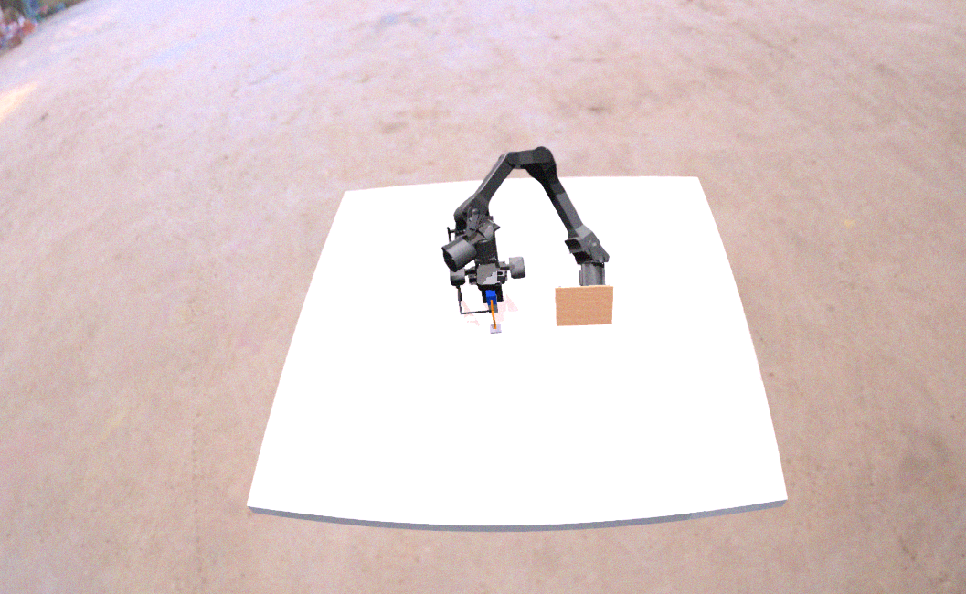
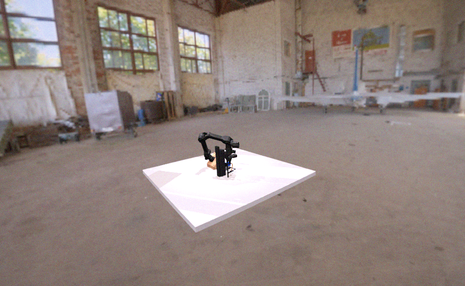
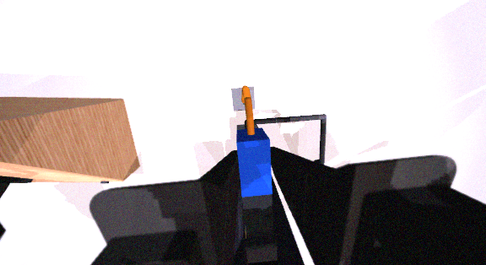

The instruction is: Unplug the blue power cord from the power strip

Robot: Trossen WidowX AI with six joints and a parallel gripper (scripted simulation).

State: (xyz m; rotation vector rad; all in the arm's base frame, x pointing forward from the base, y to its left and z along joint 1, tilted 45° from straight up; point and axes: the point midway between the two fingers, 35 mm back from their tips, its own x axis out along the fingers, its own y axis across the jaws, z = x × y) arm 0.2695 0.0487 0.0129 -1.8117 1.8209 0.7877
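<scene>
Right now my gripper tip is 30 mm to the left of the blue plug and 10 mm short of it. Also, from my gripper tip: grey square (100 mm below, 30 mm to the left).
</scene>
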